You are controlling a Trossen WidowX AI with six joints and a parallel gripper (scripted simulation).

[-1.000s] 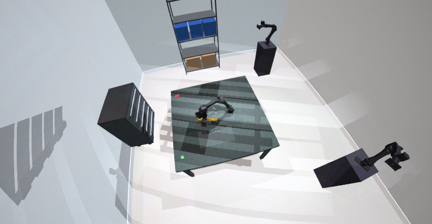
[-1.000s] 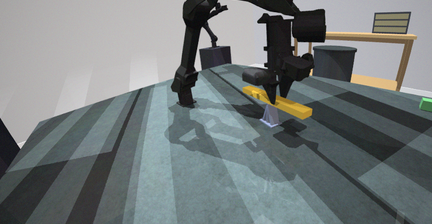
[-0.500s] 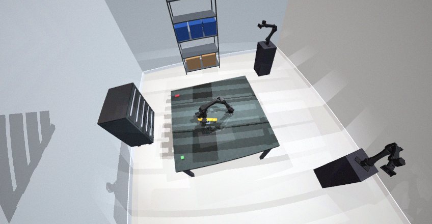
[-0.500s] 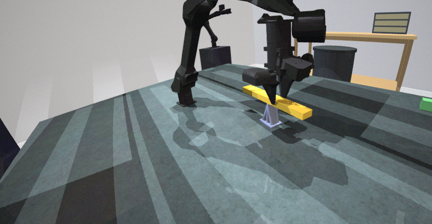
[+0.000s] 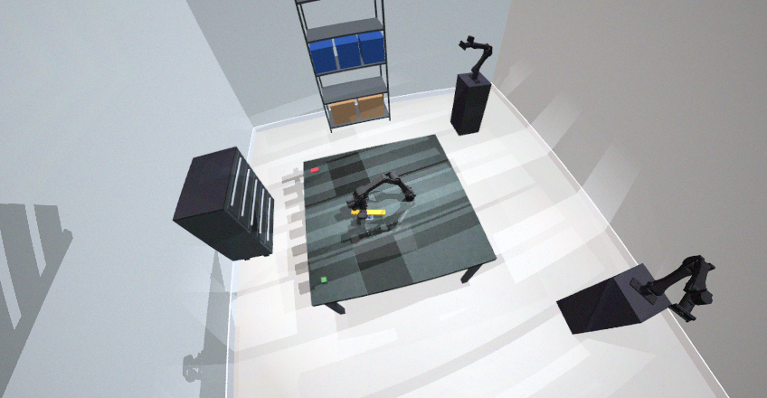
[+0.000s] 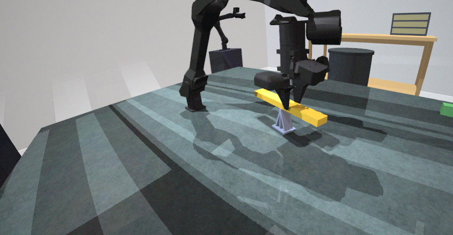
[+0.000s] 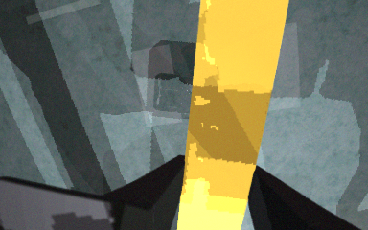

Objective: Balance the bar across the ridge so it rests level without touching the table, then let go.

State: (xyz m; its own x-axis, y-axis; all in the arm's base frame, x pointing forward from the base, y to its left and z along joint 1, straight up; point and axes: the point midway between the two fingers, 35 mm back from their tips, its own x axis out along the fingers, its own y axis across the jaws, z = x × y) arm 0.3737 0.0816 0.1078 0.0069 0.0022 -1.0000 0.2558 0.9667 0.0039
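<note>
Now: gripper tip 3 cm past the yellow bar and 1 cm to the right of it. The rest, counted from my gripper tip: small red block: 58 cm to the right, 37 cm ahead, 7 cm below; then small green block: 42 cm to the left, 37 cm ahead, 6 cm below.
</note>
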